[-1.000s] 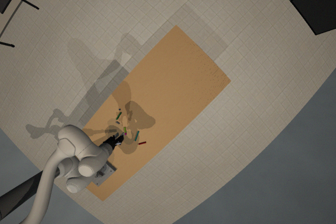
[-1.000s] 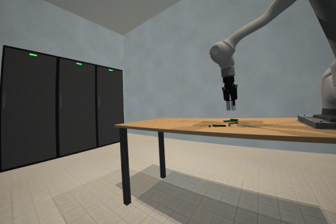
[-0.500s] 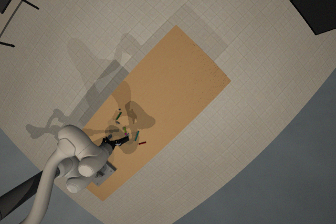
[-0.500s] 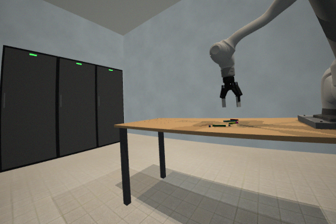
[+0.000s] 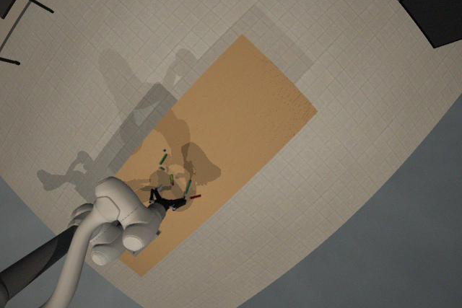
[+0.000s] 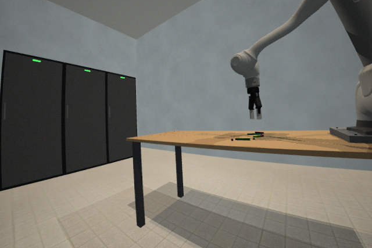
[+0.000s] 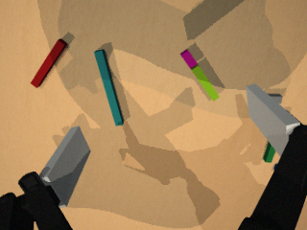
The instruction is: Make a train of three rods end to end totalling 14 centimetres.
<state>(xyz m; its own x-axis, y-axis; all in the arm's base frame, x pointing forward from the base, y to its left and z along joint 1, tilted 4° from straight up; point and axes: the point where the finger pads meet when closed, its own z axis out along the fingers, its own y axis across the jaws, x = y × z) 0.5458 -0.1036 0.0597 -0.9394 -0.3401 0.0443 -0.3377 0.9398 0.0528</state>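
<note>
Now: the red rod 10 mm behind my hand, 140 mm to the right of it and 110 mm below it. From my hand the other things lie so: turquoise rod: 20 mm ahead, 60 mm to the right, 110 mm below; magenta rod: 30 mm behind, 30 mm to the left, 110 mm below; lime rod: 50 mm to the left, 110 mm below.
</note>
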